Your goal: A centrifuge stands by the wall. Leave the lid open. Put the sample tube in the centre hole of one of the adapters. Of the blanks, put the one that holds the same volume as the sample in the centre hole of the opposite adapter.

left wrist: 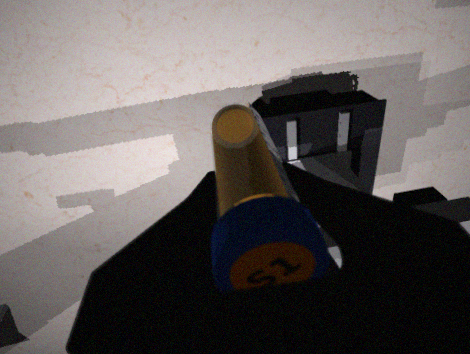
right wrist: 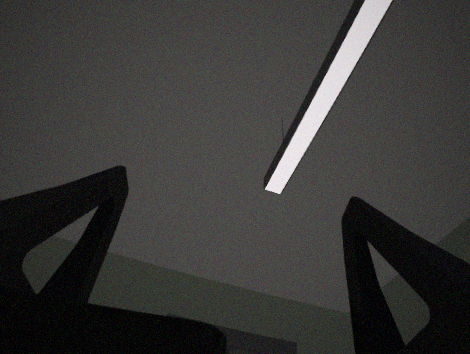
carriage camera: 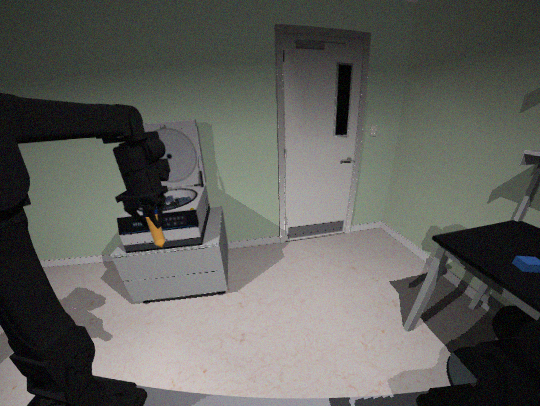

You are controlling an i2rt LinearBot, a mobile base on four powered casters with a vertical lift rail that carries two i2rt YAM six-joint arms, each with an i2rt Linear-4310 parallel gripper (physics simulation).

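Frame: origin at the left arm's base, x ahead, y left, z up, level; centimetres.
Seen in the pictures: left gripper, between the fingertips: (left wrist: 248,178) (carriage camera: 154,227); right gripper, between the fingertips: (right wrist: 236,193); left arm's base, origin of its link: (carriage camera: 86,405).
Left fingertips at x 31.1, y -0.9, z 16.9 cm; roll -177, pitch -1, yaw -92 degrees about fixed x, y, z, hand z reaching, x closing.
Pixels of each thing's top centre, then the offset from my left fingertips to it. Level surfaces: height alone.
- sample tube, centre of its top: (left wrist: 269,269) (carriage camera: 149,208) dz +5.2, dx +0.3, dy +0.0 cm
- bowl, centre of its top: (carriage camera: 184,199) dz -33.2, dx +100.8, dy +44.6 cm
- black table, height of its surface: dz -34.2 cm
- blue block, centre of its top: (carriage camera: 531,260) dz -30.2, dx +16.1, dy -141.4 cm
The sample tube (carriage camera: 156,234) (left wrist: 250,170), orange with a blue cap marked S1, is in my left gripper (carriage camera: 149,212). The gripper is shut on it at the cap, and the tube's tip points down in the carriage view. The centrifuge (carriage camera: 169,234) stands on a grey cabinet by the far wall, left in the carriage view, partly hidden behind my left arm. Its round lid (carriage camera: 186,150) is open and upright; part of the bowl (carriage camera: 184,198) shows, adapters too small to tell apart. My right gripper (right wrist: 236,193) is open and empty, facing the ceiling. The blanks do not show.
The grey cabinet (carriage camera: 175,275) stands on the floor under the centrifuge. A closed door (carriage camera: 315,150) is in the far wall. A black table (carriage camera: 480,245) with a blue block (carriage camera: 527,263) stands at the right, with part of a shelf above it. A ceiling lamp (right wrist: 330,95) shows in the right wrist view.
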